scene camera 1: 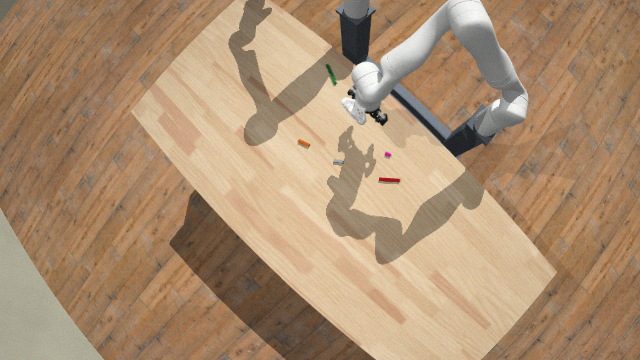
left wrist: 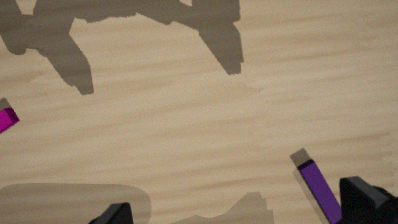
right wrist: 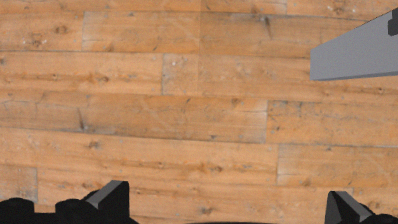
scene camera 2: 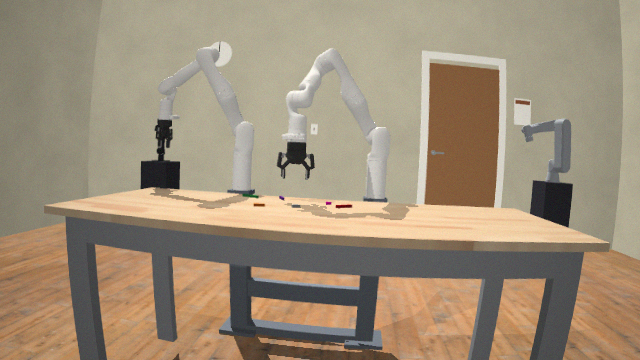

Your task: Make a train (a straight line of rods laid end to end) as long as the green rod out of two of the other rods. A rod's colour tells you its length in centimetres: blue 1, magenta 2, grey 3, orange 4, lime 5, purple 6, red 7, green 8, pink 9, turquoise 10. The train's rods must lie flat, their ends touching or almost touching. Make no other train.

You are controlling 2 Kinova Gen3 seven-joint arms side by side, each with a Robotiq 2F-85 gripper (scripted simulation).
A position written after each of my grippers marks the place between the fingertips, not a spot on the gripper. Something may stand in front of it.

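Note:
My left gripper [scene camera 2: 295, 179] is there for me to see, and so is a dark base rail [scene camera 1: 399, 92].

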